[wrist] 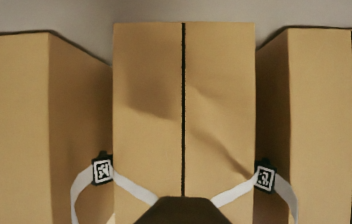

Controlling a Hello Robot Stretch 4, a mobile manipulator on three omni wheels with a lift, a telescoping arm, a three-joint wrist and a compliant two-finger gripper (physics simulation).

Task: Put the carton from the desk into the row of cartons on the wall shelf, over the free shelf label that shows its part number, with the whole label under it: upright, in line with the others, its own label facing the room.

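Frame: origin at the robot's base, x ahead, y left, z up, level; metres.
Where they show: end effector, tool point: (184, 163).
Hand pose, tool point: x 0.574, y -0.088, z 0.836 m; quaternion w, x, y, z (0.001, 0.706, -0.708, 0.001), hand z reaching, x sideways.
Observation:
After its pixels a point has its place.
The carton (150, 65) @[x 0.667, y -0.056, z 0.887 m] is a tan box with a black line down the middle of the face towards the camera. It looks upright and fills the middle of the wrist view. My gripper (183, 173) @[x 0.574, y -0.088, z 0.836 m] is shut on it, one fingertip against its left side and one against its right side, low in the view. The carton's own label does not show. The shelf labels and the shelf board are hidden or out of view, so I cannot tell what label lies under the carton or whether its base touches the shelf.
A tan carton (24, 125) @[x 0.612, y 0.057, z 0.887 m] stands at the left and another carton (321, 125) @[x 0.623, y -0.203, z 0.887 m] at the right, their inner sides facing the held one. Each fingertip shows in front of a neighbour's shaded side; the exact gaps are unclear. A grey wall (150, 10) @[x 0.704, y -0.058, z 0.909 m] lies behind.

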